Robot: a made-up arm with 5 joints.
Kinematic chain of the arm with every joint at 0, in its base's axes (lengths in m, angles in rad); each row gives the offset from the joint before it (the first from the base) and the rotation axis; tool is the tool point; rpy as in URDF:
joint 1: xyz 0 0 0.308 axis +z
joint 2: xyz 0 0 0 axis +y
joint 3: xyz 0.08 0 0.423 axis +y
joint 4: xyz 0.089 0 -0.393 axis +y
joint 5: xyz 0.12 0 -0.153 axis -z
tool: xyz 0 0 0 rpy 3.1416 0 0
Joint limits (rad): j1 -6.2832..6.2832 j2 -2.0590..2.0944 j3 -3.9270..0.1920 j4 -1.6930..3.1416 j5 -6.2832..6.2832
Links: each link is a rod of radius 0.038 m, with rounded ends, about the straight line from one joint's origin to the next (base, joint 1, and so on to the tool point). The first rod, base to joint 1, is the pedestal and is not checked.
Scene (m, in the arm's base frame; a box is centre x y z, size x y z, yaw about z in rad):
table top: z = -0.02
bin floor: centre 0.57 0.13 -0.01 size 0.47 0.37 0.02 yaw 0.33
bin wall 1: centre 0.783 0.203 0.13 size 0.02 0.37 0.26 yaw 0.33
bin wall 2: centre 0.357 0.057 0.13 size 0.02 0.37 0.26 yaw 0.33
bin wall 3: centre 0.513 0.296 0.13 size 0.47 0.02 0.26 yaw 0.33
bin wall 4: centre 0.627 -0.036 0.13 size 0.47 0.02 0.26 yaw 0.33
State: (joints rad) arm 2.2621 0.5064 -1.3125 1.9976 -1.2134
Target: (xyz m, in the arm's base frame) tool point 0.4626 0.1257 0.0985
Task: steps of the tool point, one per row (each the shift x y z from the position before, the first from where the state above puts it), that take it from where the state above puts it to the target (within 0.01 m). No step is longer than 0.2 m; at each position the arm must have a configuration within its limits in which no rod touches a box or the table.
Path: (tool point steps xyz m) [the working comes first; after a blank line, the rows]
Joints at the target: 0.2653 0.7923 -1.2625 1.9054 -1.2134
Straight joint move there: touches bin wall 3.

1: 0.1284 0.0738 0.0204
2: 0.1429 0.0337 0.0201
3: 0.1451 -0.0086 0.0199
4: 0.1351 -0.0493 0.0195
5: 0.1138 -0.0848 0.0192
6: 0.0835 -0.1123 0.0190
7: 0.0470 -0.1294 0.0185
8: 0.0214 0.0058 -0.1494
9: -0.0214 -0.0058 -0.1518

